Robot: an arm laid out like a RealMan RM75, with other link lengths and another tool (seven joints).
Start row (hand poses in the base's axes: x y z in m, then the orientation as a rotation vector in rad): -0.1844, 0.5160, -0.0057, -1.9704, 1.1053, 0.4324
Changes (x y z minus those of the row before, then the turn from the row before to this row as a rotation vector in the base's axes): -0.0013, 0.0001, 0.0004, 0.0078, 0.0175, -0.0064; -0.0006, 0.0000, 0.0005, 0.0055, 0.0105, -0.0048; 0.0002, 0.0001, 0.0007, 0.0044, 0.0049, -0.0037; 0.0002, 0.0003, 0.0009, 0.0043, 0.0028, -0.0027; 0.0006, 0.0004, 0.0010, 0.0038, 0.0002, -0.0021; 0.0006, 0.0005, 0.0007, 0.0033, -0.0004, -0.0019; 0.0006, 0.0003, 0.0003, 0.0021, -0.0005, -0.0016; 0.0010, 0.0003, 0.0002, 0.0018, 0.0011, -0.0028; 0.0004, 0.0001, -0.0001, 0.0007, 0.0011, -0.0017; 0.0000, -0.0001, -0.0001, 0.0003, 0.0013, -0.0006
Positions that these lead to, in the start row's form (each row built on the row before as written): -0.1857, 0.5161, -0.0053, -1.9592, 1.1190, 0.4507; -0.1863, 0.5161, -0.0048, -1.9511, 1.1277, 0.4615; -0.1861, 0.5162, -0.0041, -1.9448, 1.1323, 0.4667; -0.1859, 0.5165, -0.0032, -1.9392, 1.1347, 0.4702; -0.1853, 0.5169, -0.0022, -1.9346, 1.1351, 0.4711; -0.1847, 0.5174, -0.0015, -1.9305, 1.1351, 0.4713; -0.1841, 0.5177, -0.0012, -1.9277, 1.1353, 0.4709; -0.1831, 0.5180, -0.0010, -1.9243, 1.1378, 0.4714; -0.1827, 0.5181, -0.0011, -1.9225, 1.1398, 0.4719; -0.1827, 0.5180, -0.0012, -1.9218, 1.1410, 0.4730
